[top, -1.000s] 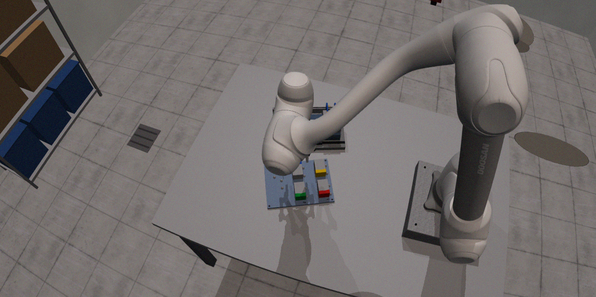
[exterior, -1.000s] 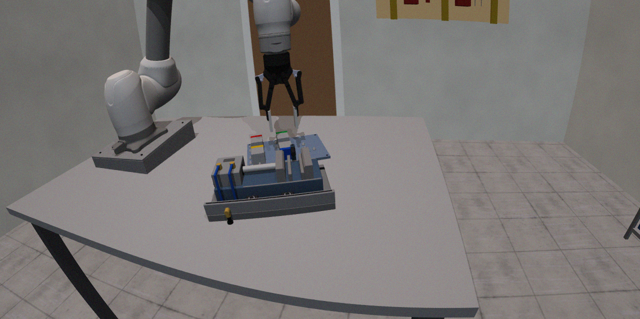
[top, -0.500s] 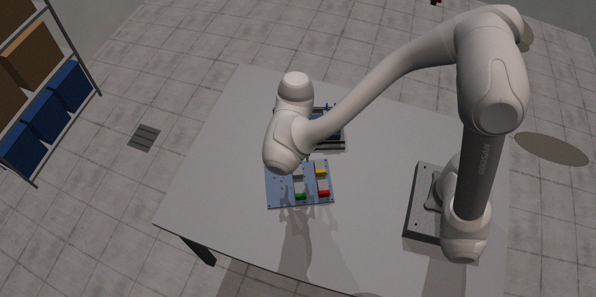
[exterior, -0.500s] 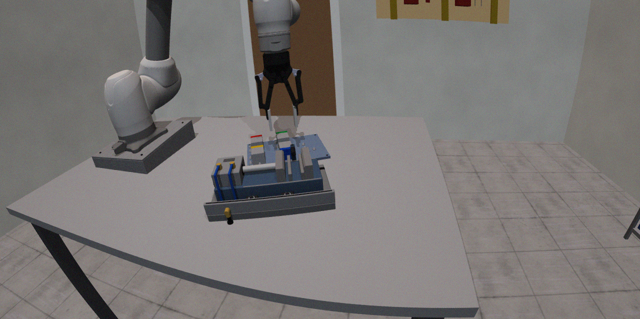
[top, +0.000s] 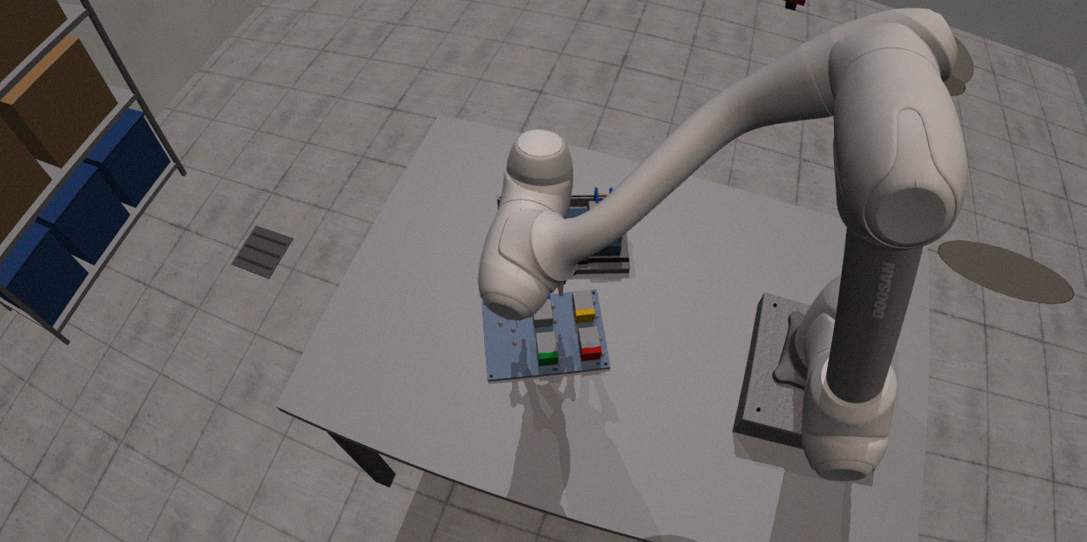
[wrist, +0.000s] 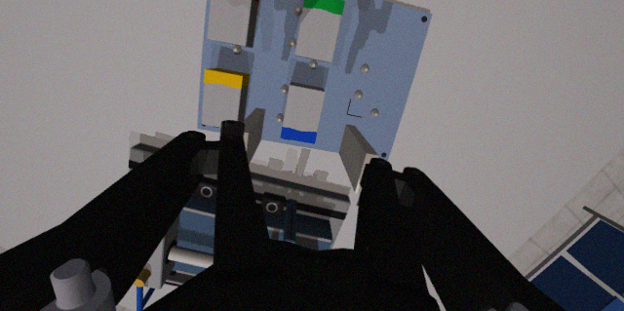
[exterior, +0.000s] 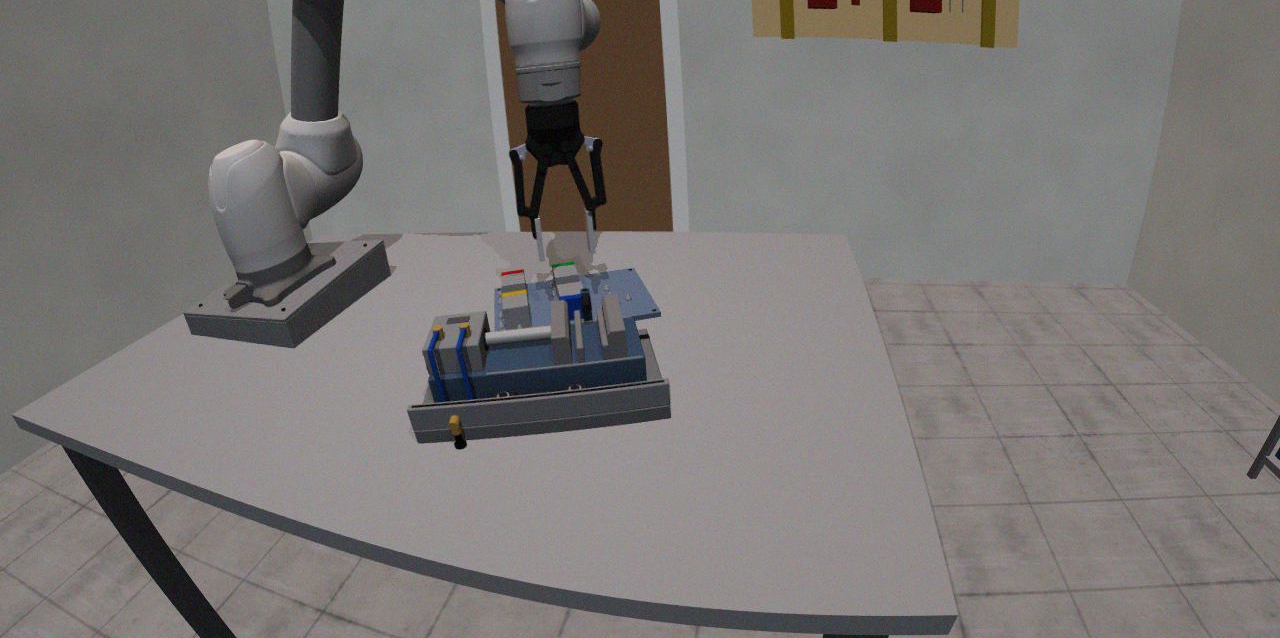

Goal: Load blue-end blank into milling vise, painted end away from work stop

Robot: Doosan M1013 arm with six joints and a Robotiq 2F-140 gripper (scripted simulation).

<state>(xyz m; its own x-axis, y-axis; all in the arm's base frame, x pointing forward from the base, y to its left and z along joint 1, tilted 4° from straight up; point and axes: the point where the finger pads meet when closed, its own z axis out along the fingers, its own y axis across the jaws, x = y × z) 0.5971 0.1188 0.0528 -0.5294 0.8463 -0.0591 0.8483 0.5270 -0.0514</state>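
Right now my hand is 11 cm above the blue-ended blank. Also, from my hand: light-blue infeed plate: 2 cm behind, 4 cm to the left, 13 cm below; green-ended blank: 5 cm behind, 8 cm to the left, 11 cm below; yellow-ended blank: 8 cm behind, 5 cm to the right, 11 cm below.
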